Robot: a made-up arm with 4 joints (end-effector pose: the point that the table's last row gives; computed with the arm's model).
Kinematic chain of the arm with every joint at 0, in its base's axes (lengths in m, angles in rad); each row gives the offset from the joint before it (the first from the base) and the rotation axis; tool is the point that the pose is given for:
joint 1: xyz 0 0 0.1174 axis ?
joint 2: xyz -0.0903 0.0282 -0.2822 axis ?
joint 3: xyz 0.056 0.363 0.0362 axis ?
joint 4: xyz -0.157 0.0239 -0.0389 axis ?
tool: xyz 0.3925 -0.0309 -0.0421
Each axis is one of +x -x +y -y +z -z.
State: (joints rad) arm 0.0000 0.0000 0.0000 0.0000
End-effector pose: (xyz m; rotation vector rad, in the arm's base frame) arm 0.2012 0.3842 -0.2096 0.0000 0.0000 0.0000
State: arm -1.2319 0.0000 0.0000 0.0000
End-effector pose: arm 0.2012 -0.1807 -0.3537 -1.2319 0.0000 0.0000
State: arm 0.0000 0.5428 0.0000 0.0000
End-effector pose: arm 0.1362 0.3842 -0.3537 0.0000 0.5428 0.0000
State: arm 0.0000 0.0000 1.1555 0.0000
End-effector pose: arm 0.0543 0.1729 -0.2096 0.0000 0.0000 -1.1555
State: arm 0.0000 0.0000 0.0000 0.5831
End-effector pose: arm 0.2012 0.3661 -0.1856 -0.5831 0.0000 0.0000
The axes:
joint 1: +x
joint 2: +y
joint 3: -z
joint 4: -x

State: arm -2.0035 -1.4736 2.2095 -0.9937
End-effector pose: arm -0.0439 -0.3805 0.0983 0.8511 -1.5923 0.5920
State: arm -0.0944 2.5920 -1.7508 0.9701
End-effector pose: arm -0.1264 0.5966 -0.2436 1.3124 1.1249 1.0770
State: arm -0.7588 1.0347 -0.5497 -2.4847
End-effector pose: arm 0.0312 0.0999 -0.6164 1.7938 0.5244 -1.2096
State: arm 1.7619 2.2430 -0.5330 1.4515
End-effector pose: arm -0.2403 0.4049 0.6971 0.7648 -0.3720 2.2098
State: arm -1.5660 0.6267 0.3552 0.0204
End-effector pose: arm 0.1058 -0.4772 -0.1868 -1.6233 0.2299 -0.7643
